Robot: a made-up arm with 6 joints. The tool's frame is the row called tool.
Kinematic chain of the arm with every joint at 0, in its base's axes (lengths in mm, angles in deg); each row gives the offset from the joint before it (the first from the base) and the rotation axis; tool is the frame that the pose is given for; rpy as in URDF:
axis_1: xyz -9.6 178.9 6 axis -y
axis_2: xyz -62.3 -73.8 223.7 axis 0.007 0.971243 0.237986
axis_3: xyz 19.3 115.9 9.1 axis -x
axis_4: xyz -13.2 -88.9 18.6 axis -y
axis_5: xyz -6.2 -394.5 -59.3 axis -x
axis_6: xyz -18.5 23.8 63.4 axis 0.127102 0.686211 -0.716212
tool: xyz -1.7 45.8 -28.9 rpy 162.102 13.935 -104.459
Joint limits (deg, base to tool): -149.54..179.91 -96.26..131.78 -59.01..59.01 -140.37..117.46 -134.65..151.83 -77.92..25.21
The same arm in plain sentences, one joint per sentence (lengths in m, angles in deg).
The arm has six revolute joints in a row. What follows holds with every joint at zero, and every direction is one of the base frame's. The first joint is mounted 0.0096 m along -x and 0.1789 m along +y and 0.0060 m along +z from the base frame's origin and rotates about -y, from -149.54 to 179.91 deg. The second joint is mounted 0.0623 m along -x and 0.0738 m along -y and 0.2237 m along +z from the first joint and rotates about the direction (0.007, 0.971238, 0.238009), from -96.26 to 131.78 deg. The third joint is mounted 0.0193 m along +x and 0.1159 m along +y and 0.0091 m along +z from the second joint and rotates about -x, from -59.01 to 59.01 deg. The fourth joint is mounted 0.0132 m along -x and 0.0889 m along -y and 0.0186 m along +z from the third joint and rotates about -y, from -140.37 to 117.46 deg. The fifth joint is mounted 0.0062 m along -x and 0.3945 m along -y and 0.0593 m along -z from the fourth joint and rotates about -x, from -134.65 to 151.83 deg. The sixth joint is mounted 0.0185 m along -x and 0.0238 m along +y and 0.0634 m along +z from the fifth joint and rotates about the direction (0.127102, 0.686211, -0.716212), from -77.92 to 25.21 deg. The tool frame, which is the frame that the pose is given for, is mounted 0.0017 m along -x and 0.0458 m along +y and 0.0289 m along -z from the sixth joint; its axes are the base frame's turned by roll 162.10, pitch 13.94 and yaw -104.46 deg (as in URDF: about the fixed x, then y, then z).
